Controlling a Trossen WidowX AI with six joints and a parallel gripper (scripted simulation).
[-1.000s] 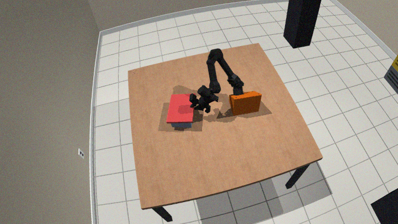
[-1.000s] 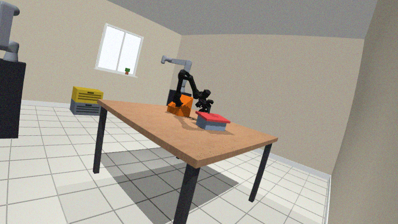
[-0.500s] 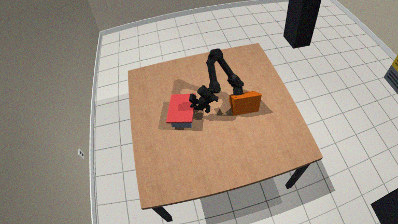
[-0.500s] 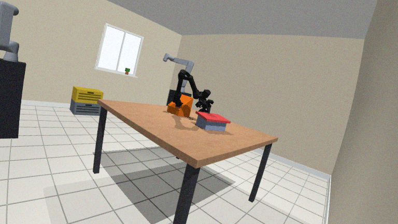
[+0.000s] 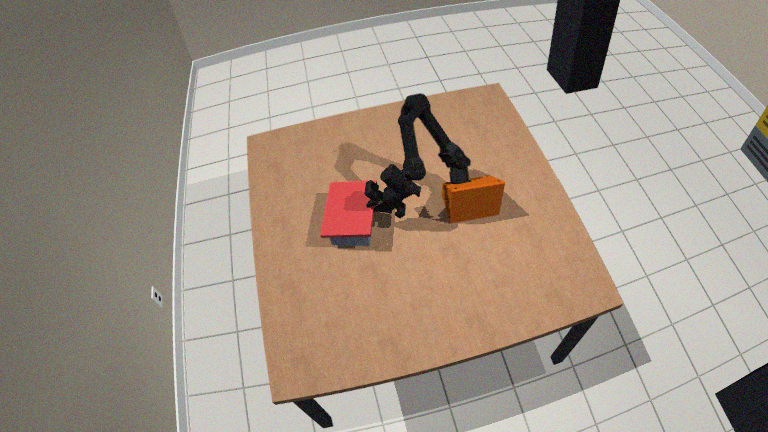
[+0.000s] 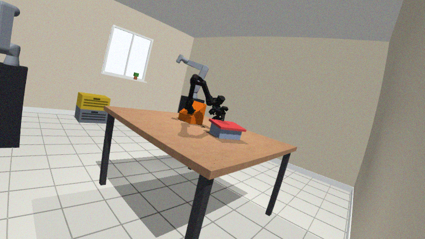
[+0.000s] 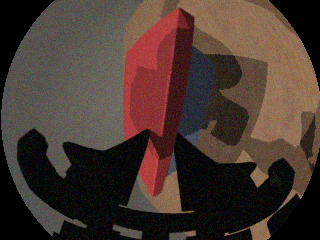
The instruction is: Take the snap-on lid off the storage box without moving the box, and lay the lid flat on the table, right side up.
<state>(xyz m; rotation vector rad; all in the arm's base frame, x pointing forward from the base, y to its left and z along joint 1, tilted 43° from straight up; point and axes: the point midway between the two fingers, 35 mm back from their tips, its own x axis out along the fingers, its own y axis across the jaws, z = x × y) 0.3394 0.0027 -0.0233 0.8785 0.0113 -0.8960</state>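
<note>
Now: gripper tip 70 mm short of the red lid and 20 mm to the left of it. Also, from my gripper tip: storage box 70 mm ahead, 20 mm to the right, 50 mm below.
</note>
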